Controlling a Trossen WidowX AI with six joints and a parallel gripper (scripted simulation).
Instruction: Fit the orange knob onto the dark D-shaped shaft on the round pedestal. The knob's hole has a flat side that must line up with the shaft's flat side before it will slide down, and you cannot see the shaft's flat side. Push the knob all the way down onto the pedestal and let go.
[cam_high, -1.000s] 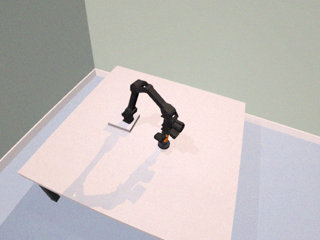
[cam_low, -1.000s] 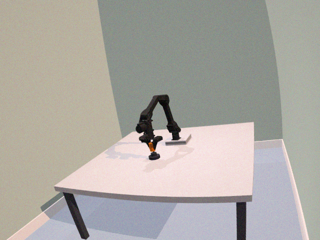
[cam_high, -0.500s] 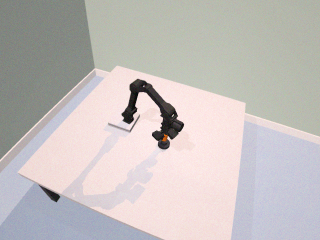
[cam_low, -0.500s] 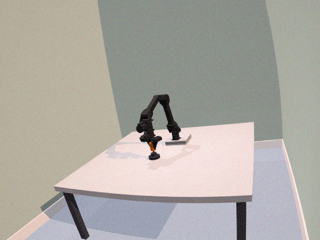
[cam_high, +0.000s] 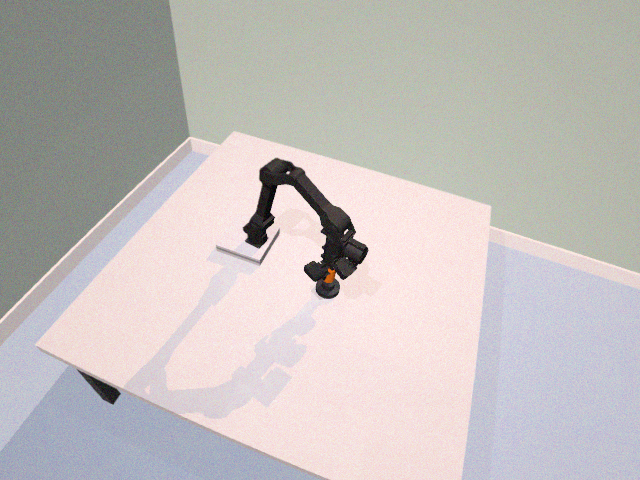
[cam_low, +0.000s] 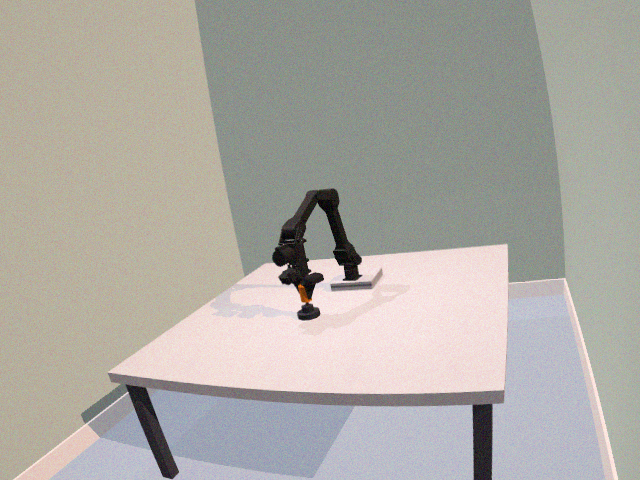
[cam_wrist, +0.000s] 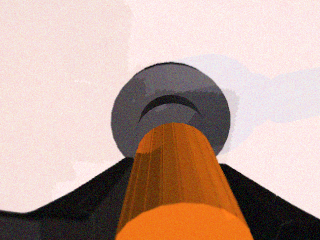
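My gripper tip is now 4 cm above the round pedestal. From my gripper tip the other things lie so: orange knob (2 cm above).
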